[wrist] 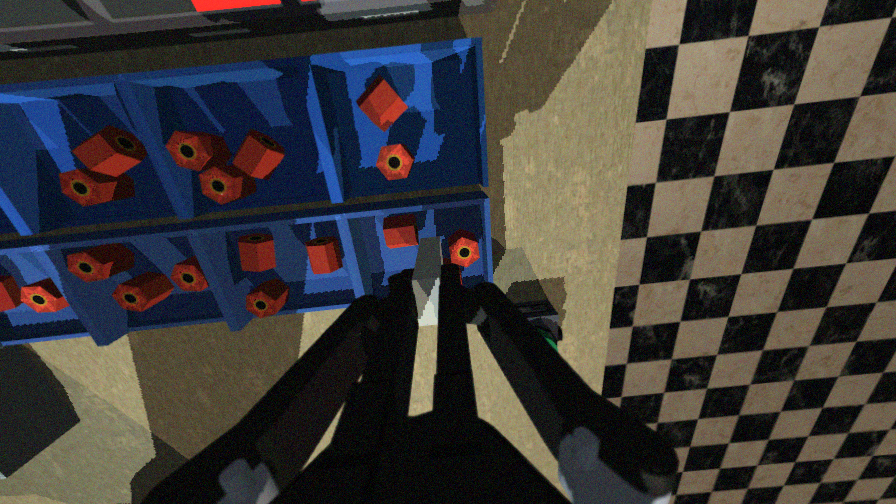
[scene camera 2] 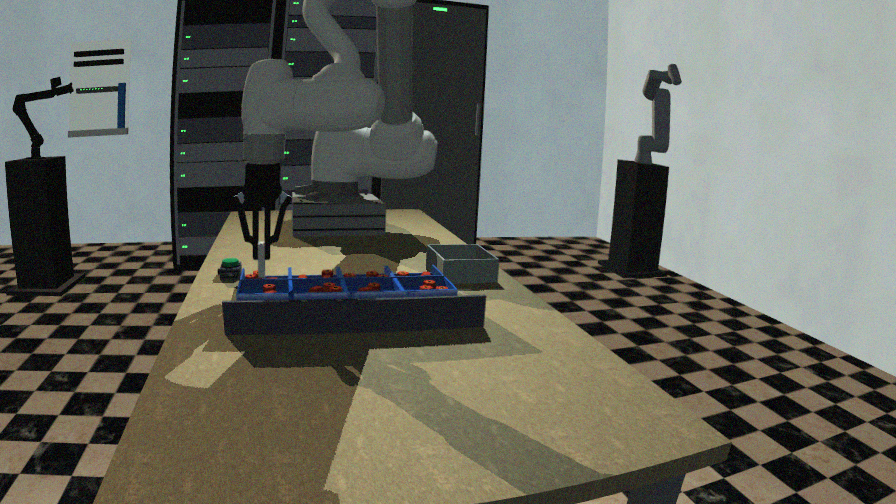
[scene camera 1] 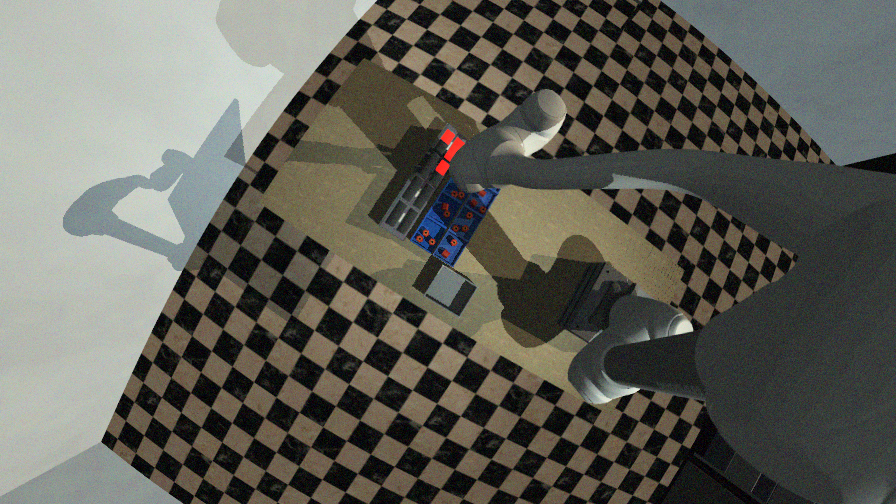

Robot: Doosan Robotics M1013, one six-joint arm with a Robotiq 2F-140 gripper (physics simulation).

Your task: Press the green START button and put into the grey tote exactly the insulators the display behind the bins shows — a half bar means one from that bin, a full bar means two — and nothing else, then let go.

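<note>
My gripper is shut with nothing between its fingers. It hangs just above the left end of the blue bins. In the wrist view its fingertips sit over the end bin's edge, next to a red insulator. The green START button stands on the table just left of the bins; in the wrist view only a green sliver shows behind a finger. The grey tote stands at the right end of the bins. The display shows red bars at the end near my gripper.
The bins hold several red insulators in two rows. The display's dark back stands in front of the bins in scene camera 2. The arm's base block sits at the far table end. The table edge and checkered floor are close by.
</note>
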